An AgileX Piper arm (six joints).
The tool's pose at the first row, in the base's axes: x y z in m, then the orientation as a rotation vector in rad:
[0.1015 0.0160 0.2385 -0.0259 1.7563 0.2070]
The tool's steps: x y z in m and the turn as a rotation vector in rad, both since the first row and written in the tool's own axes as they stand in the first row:
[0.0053 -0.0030 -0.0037 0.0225 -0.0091 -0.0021]
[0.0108 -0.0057 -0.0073 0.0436 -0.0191 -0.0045]
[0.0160 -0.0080 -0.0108 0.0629 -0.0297 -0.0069]
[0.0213 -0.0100 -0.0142 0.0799 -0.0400 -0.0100]
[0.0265 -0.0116 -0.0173 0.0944 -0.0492 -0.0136]
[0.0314 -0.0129 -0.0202 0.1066 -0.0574 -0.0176]
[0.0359 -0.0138 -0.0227 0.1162 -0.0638 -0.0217]
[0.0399 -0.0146 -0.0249 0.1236 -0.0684 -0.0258]
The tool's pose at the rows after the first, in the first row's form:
[0.0973 0.0130 0.2336 -0.0105 1.7493 0.1855]
[0.0930 0.0103 0.2286 0.0037 1.7411 0.1651]
[0.0889 0.0080 0.2238 0.0166 1.7320 0.1463]
[0.0848 0.0061 0.2190 0.0272 1.7229 0.1291]
[0.0810 0.0045 0.2143 0.0354 1.7145 0.1138]
[0.0774 0.0033 0.2099 0.0415 1.7070 0.1002]
[0.0742 0.0024 0.2058 0.0454 1.7010 0.0888]
[0.0714 0.0017 0.2022 0.0476 1.6967 0.0794]

